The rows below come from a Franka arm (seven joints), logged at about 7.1 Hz.
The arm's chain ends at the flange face. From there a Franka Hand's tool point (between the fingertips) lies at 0.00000 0.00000 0.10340 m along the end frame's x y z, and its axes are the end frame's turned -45 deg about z.
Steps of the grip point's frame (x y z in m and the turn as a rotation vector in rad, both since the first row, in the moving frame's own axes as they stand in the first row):
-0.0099 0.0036 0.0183 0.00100 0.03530 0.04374
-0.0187 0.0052 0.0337 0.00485 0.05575 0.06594
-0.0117 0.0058 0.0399 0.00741 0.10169 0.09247
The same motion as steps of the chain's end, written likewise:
-0.0070 0.0121 0.0184 0.02567 0.02425 0.04374
-0.0134 0.0212 0.0339 0.04285 0.03599 0.06594
-0.0114 0.0200 0.0404 0.07715 0.06667 0.09247

